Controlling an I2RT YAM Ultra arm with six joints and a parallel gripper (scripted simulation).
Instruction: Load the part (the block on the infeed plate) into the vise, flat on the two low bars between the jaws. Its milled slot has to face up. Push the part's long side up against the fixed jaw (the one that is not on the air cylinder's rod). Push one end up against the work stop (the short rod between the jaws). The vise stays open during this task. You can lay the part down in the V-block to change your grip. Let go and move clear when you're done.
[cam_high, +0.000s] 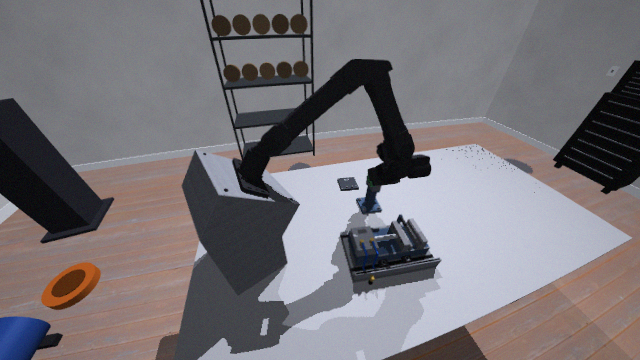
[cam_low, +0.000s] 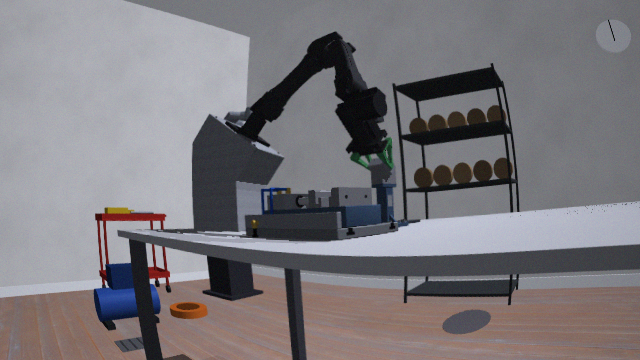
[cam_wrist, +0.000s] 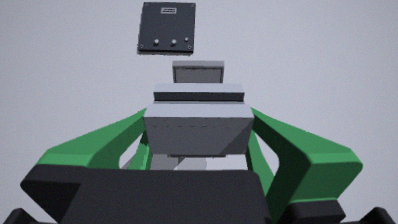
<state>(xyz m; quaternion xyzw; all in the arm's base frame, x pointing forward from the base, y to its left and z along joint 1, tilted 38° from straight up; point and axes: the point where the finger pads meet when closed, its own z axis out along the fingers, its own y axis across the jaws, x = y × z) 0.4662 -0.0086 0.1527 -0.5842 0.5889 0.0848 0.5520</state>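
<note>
My hand is 1 cm to the right of the part and 1 cm below it. The rest, counted from my hand: cylinder rod: 20 cm to the right, 8 cm below, 8 cm behind; then work stop: 18 cm to the right, 7 cm below, 1 cm ahead; then moving jaw: 22 cm to the right, 8 cm below, 3 cm behind.
</note>
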